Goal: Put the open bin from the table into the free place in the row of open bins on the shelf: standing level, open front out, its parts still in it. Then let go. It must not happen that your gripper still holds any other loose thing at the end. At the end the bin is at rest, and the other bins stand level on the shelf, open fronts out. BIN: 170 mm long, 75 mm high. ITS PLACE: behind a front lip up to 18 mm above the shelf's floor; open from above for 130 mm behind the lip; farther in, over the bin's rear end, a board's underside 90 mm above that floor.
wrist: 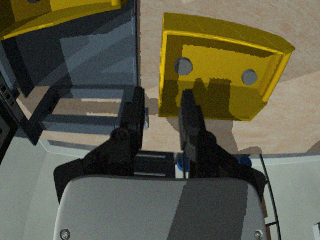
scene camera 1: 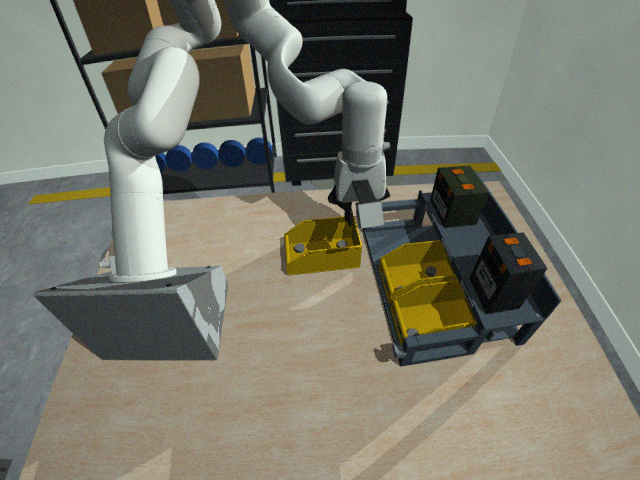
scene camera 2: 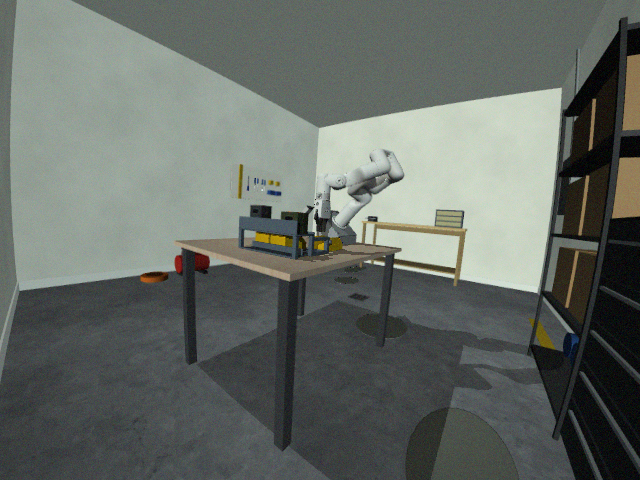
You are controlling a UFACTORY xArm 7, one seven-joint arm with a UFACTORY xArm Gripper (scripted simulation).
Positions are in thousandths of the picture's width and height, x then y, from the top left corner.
Observation:
In view: my gripper (scene camera 1: 559, 461), a yellow open bin (scene camera 1: 501, 495), a yellow open bin (scene camera 1: 637, 549) and a yellow open bin (scene camera 1: 680, 641).
My gripper shows as well in the wrist view (wrist: 508, 423).

